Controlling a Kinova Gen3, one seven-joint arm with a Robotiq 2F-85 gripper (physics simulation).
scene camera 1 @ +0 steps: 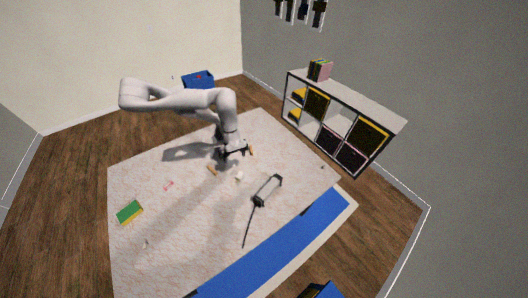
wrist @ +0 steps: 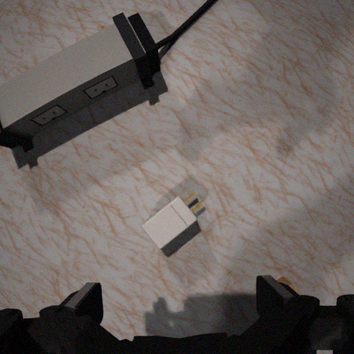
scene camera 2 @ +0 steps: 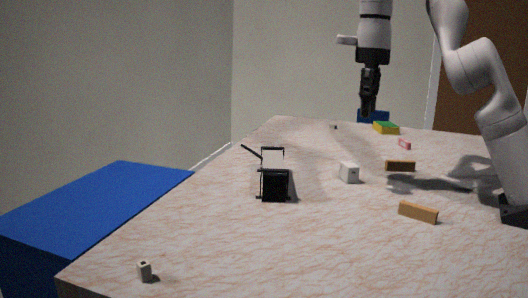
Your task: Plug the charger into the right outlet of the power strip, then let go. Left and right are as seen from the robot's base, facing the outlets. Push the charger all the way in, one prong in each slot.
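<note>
The white charger lies on the table. In the wrist view its two prongs point to the upper right, roughly along the strip's length. The power strip stands beyond it, with its outlet face toward the charger's side. In the wrist view the right outlet is nearer the cord; the left outlet is farther from it. My gripper is open and empty, above the table and on the robot's side of the charger.
Two wooden blocks, one and another, lie near the base. A pink piece and a green-yellow block lie farther off. The black cord trails from the strip.
</note>
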